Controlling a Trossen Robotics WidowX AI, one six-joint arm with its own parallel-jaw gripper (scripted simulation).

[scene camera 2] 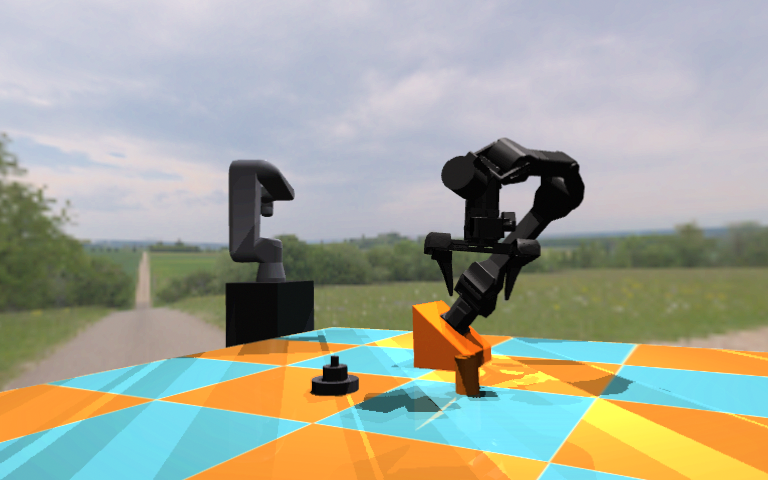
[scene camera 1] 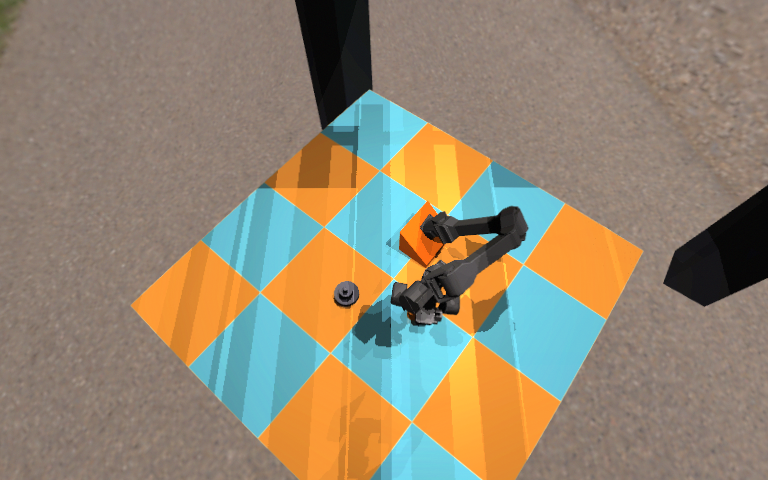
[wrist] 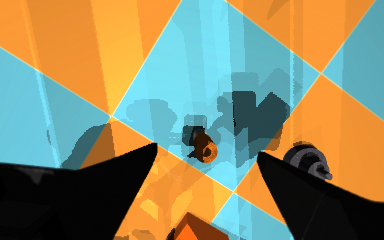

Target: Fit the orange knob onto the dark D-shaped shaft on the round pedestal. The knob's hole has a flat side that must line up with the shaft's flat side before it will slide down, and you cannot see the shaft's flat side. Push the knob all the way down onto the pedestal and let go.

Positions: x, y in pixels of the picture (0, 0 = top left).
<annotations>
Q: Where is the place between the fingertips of my gripper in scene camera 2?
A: At 479, 298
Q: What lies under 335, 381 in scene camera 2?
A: A round pedestal.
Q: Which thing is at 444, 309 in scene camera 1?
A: My gripper.
</annotations>
